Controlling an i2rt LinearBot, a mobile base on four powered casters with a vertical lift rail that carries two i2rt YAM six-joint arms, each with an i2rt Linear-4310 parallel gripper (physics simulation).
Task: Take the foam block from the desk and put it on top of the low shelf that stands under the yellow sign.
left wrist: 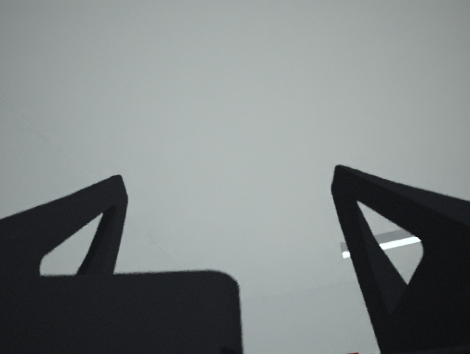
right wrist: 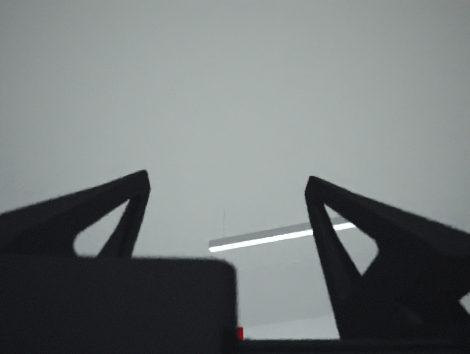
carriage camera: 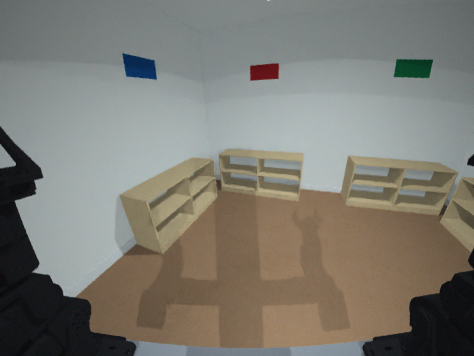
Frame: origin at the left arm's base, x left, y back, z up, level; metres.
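Seen in the pictures: left gripper, fingertip midpoint: [left wrist: 229, 182]; right gripper, fingertip midpoint: [right wrist: 229, 182].
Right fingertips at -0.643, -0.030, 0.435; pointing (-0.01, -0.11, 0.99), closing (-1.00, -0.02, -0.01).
A point is followed by its place in that frame, as x, y, z.
The foam block, the desk and the yellow sign do not show in the carriage view or the wrist views. Which shelf stands under the yellow sign I cannot tell. My left gripper [left wrist: 229, 182] {0.007, -0.047, 0.435} is open and empty, its fingers pointing up toward the ceiling; part of one finger shows at the left edge of the carriage view. My right gripper [right wrist: 229, 182] {-0.643, -0.030, 0.435} is open and empty, also pointing up; a bit of it shows at the right edge of the carriage view.
A low shelf [carriage camera: 141, 223] {0.655, -1.148, -0.552} stands at the left near the blue sign [carriage camera: 140, 67] {0.691, -1.790, 0.862}. Another shelf [carriage camera: 260, 153] {-0.573, -2.437, -0.278} stands under the red sign [carriage camera: 264, 72] {-0.656, -2.650, 0.856}, and one [carriage camera: 400, 162] {-2.383, -1.896, -0.278} under the green sign [carriage camera: 413, 68] {-2.414, -2.069, 0.862}. Part of a further shelf [carriage camera: 467, 187] {-2.823, -1.341, -0.392} shows at the right edge.
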